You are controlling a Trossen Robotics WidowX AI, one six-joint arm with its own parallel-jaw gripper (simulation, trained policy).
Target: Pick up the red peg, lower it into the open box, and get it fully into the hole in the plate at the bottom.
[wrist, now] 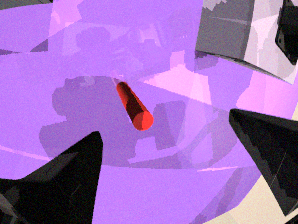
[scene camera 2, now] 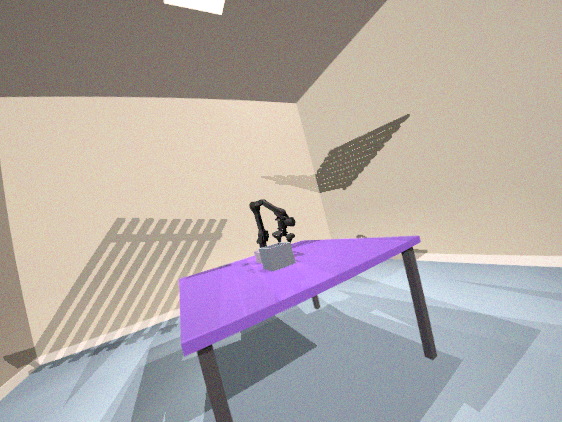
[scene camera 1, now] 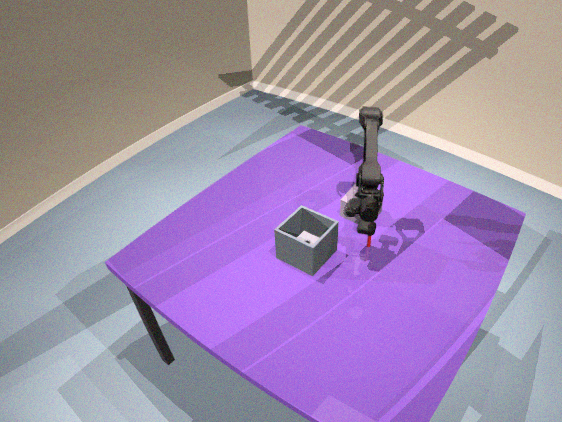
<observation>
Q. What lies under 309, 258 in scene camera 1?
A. A grey box.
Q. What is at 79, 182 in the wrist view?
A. My gripper.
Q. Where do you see a grey box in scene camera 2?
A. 274, 257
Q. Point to a red peg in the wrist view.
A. At 141, 118
</observation>
